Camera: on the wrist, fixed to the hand. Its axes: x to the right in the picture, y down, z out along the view.
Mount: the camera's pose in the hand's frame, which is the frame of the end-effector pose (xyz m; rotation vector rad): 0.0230 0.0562 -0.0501 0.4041 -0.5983 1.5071
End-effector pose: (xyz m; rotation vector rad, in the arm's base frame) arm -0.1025 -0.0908 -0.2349 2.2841 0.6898 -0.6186
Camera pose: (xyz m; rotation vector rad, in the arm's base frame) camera -0.0386 -0.0844 -0.1894 2.0220 -1.4327 -0.5756
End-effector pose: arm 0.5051 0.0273 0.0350 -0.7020 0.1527 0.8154
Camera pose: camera 0.4876 0.0367 -0.0412 0.2057 0.2902 2.3046
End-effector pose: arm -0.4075 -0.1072 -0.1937 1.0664 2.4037 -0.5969
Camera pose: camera -0.3892 -0.0324 -0.1773 2.0299 0.5623 -0.6307
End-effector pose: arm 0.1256 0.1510 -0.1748 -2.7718 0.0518 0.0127
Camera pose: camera 0.1466 0.0797 -0.1487 -1.6257 1.6494 1.0173
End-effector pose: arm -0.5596 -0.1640 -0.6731 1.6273 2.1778 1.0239
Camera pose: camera -0.5541 -0.1549 -0.5951 -2.9873 -0.4813 -0.0985
